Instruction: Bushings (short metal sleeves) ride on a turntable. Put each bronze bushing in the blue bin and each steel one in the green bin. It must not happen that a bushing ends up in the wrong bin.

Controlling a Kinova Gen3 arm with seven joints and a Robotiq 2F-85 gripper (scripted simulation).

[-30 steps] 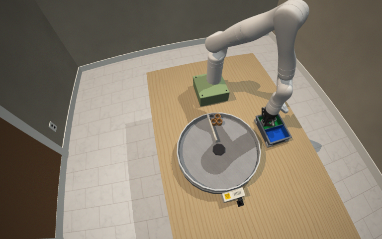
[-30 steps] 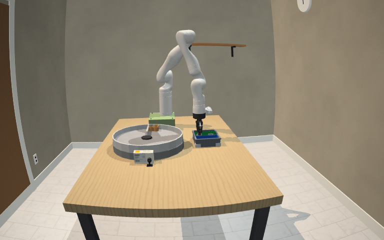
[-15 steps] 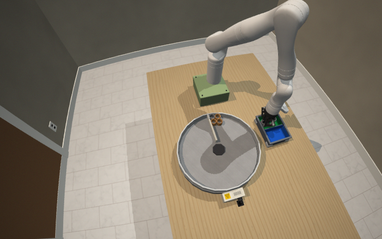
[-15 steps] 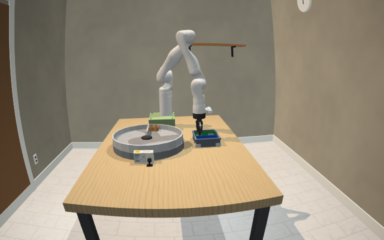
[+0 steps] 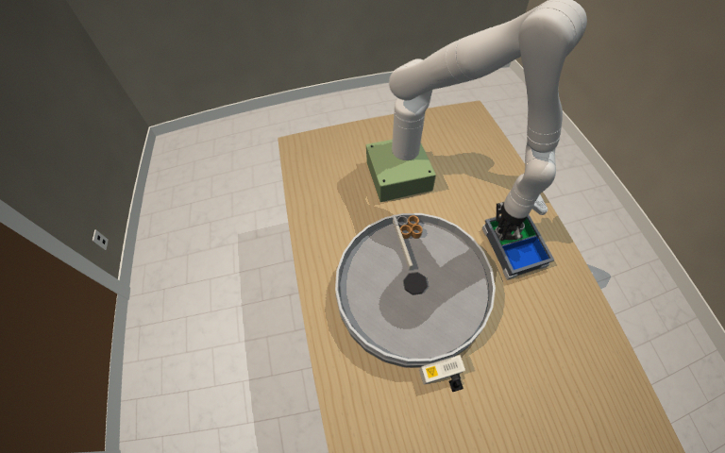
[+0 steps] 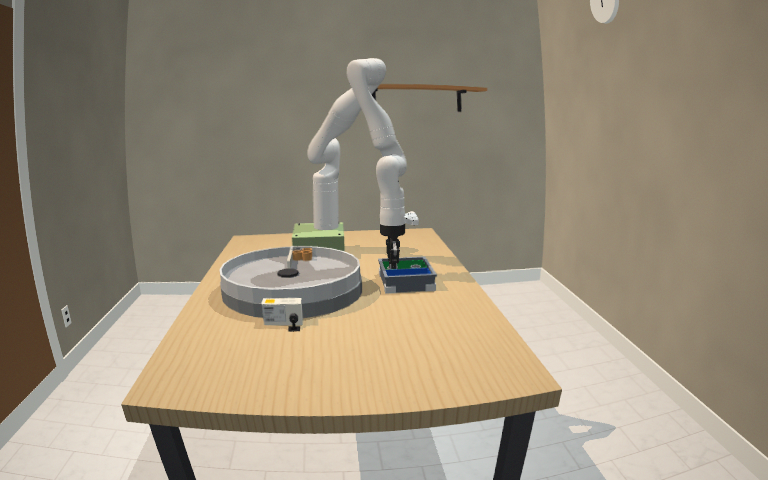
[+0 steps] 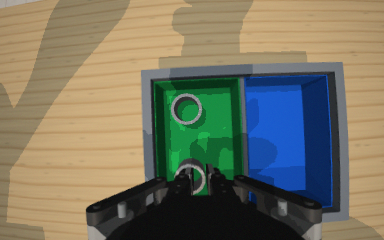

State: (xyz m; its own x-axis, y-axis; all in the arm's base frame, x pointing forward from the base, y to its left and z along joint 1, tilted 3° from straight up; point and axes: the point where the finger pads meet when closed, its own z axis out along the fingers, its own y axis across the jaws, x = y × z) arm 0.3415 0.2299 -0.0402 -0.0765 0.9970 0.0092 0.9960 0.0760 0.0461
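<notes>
Now: hand 4 cm to the right of the blue bin, 4 cm short of it and 1 cm above it. The rest, counted from my hand: turntable 31 cm to the right, 12 cm ahead, 2 cm above.
</notes>
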